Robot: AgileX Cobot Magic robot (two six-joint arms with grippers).
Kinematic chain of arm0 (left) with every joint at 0, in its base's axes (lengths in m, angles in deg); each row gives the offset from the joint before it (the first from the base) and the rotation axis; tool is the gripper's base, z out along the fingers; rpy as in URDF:
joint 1: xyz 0 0 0.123 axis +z
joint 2: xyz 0 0 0 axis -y
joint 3: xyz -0.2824 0 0.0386 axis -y
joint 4: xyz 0.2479 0 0.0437 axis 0.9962 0 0.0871
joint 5: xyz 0 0 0 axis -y
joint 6: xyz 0.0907 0 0.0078 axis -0.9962 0 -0.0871
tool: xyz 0 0 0 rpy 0 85 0
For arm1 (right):
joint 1: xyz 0 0 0.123 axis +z
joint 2: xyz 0 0 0 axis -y
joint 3: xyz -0.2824 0 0.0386 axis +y
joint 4: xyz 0.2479 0 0.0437 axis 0.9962 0 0.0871
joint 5: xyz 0 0 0 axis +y
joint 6: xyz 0.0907 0 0.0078 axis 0.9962 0 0.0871
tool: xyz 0 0 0 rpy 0 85 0
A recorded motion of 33 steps. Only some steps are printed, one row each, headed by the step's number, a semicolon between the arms.
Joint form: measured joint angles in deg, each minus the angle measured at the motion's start. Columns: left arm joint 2, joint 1, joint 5, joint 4, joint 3, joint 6; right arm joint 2, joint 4, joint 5, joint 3, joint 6, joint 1.
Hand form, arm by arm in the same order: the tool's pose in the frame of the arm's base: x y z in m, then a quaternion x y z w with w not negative. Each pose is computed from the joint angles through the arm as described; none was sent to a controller.
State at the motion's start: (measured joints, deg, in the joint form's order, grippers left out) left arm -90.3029 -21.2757 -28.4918 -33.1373 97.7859 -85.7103; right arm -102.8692 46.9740 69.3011 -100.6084 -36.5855 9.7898
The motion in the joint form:
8: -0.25 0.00 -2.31 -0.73 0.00 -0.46; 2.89 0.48 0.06 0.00 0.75 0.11
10: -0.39 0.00 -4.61 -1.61 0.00 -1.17; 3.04 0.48 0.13 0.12 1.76 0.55
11: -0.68 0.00 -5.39 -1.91 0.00 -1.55; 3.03 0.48 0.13 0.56 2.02 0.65
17: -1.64 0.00 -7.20 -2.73 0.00 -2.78; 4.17 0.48 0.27 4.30 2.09 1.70
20: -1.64 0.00 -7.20 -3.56 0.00 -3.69; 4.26 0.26 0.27 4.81 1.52 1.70
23: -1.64 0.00 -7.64 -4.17 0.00 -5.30; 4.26 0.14 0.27 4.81 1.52 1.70
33: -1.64 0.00 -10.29 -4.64 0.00 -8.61; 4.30 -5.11 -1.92 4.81 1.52 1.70
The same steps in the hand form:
8: 0.3319 -0.1572 0.4582 0.55751 0.55314 0.07416 0.61459; 0.3555 0.1258 0.3866 -0.29801 0.84188 0.34209 0.29224
10: 0.3305 -0.1592 0.4548 0.57022 0.55362 0.06074 0.60387; 0.3537 0.1284 0.3870 -0.29417 0.84329 0.34587 0.28759
11: 0.3312 -0.1603 0.4521 0.57573 0.55408 0.05615 0.59864; 0.3535 0.1290 0.3847 -0.29185 0.84504 0.34730 0.28304
17: 0.3344 -0.1637 0.4442 0.59023 0.55446 0.04528 0.58494; 0.3448 0.1343 0.3734 -0.29301 0.85011 0.35309 0.25841
20: 0.3341 -0.1642 0.4446 0.59160 0.55077 0.04395 0.58714; 0.3442 0.1339 0.3712 -0.29671 0.85042 0.35052 0.25669
23: 0.3334 -0.1648 0.4444 0.59931 0.54330 0.04570 0.58614; 0.3443 0.1338 0.3711 -0.29701 0.85073 0.34958 0.25658
33: 0.3306 -0.1663 0.4416 0.62651 0.52658 0.04607 0.57278; 0.3487 0.1281 0.3669 -0.30236 0.86288 0.30316 0.26854

